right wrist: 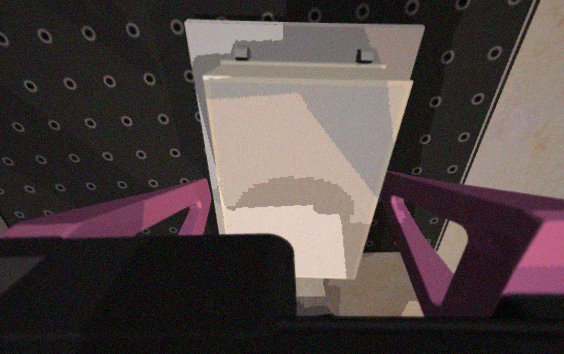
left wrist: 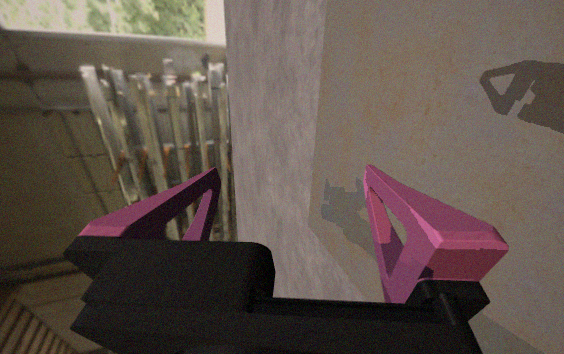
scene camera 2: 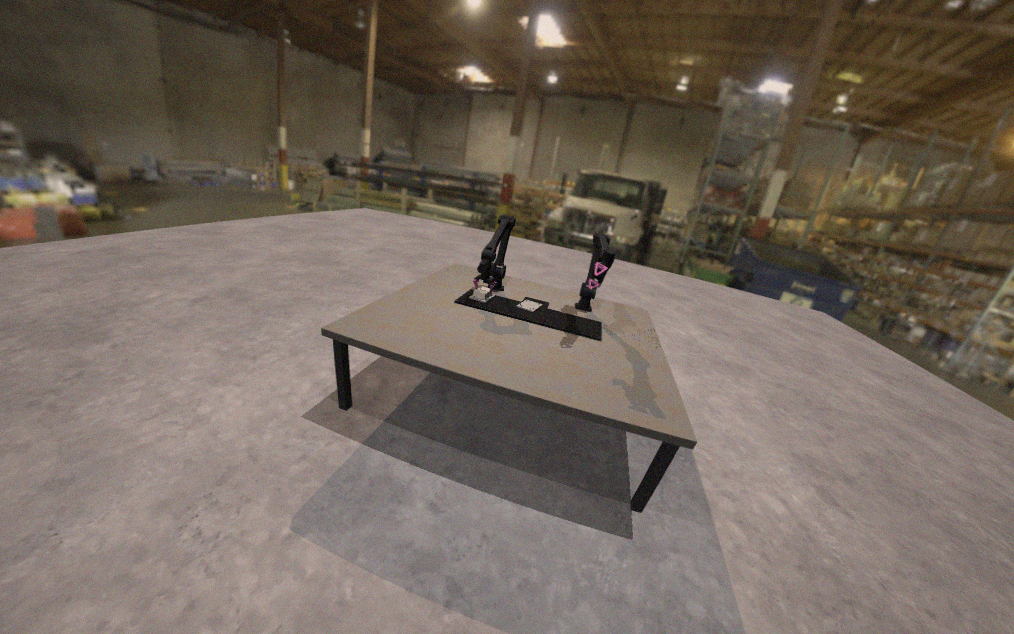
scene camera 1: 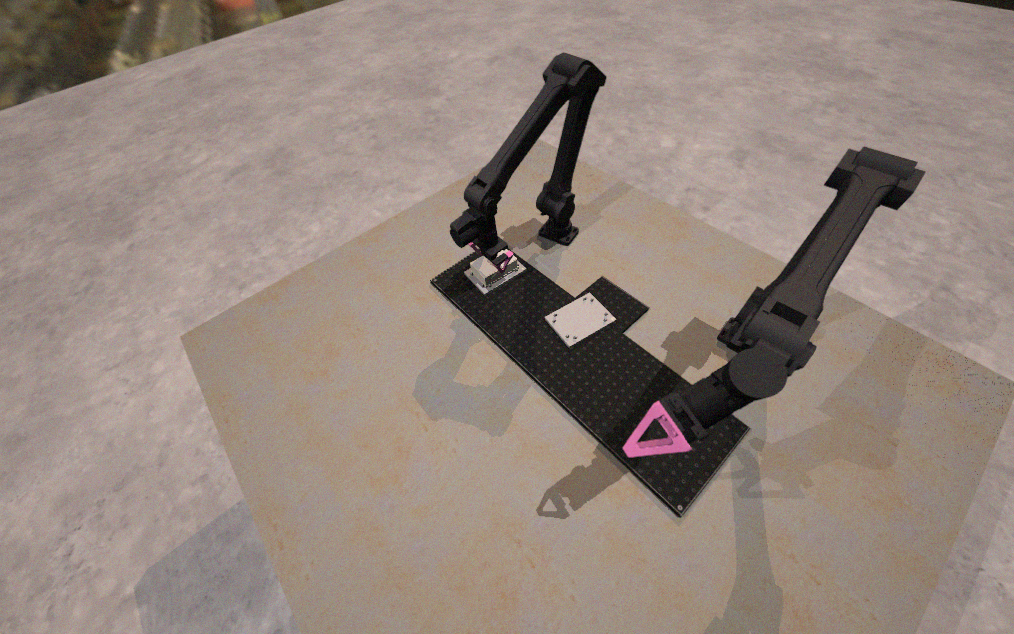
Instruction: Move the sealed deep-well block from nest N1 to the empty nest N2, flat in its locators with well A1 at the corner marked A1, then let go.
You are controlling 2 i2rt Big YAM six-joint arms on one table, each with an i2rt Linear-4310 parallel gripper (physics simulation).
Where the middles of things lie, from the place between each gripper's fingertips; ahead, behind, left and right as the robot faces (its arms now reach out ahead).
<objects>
The pale block (scene camera 1: pixel 483 269) is 640 mm to the right of my left hand, 310 mm below it and 310 mm behind it.
I see my right gripper 10 mm past the pale block and 10 mm above it.
</objects>
